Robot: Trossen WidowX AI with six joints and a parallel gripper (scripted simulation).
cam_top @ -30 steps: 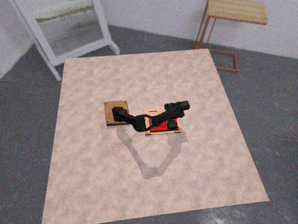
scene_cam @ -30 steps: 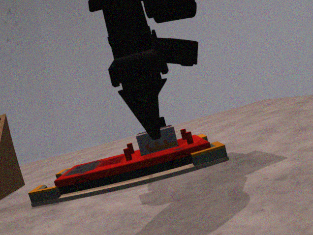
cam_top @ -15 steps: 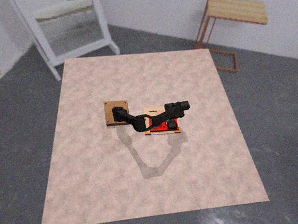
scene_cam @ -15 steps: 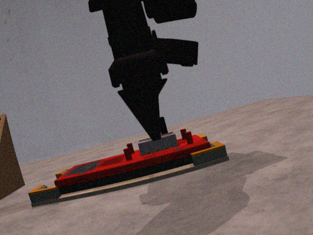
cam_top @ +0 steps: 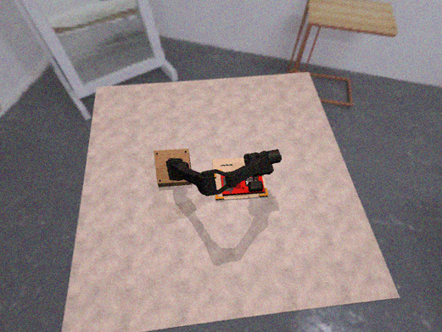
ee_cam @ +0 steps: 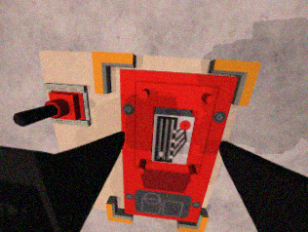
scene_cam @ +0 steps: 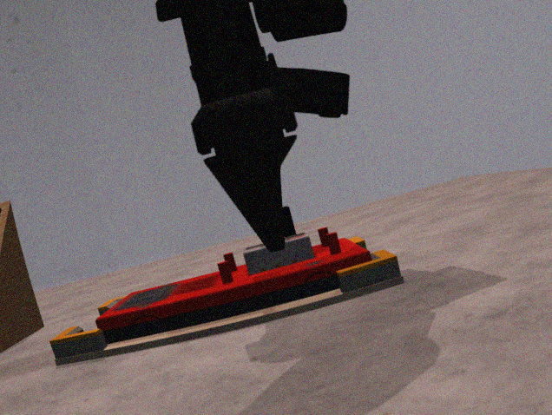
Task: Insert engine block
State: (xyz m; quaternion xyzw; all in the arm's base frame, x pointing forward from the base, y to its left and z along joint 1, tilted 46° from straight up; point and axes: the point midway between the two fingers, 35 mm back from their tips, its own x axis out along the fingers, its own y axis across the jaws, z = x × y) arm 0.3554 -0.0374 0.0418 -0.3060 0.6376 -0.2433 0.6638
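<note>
The grey engine block is 20 mm below my gripper tip.
</note>
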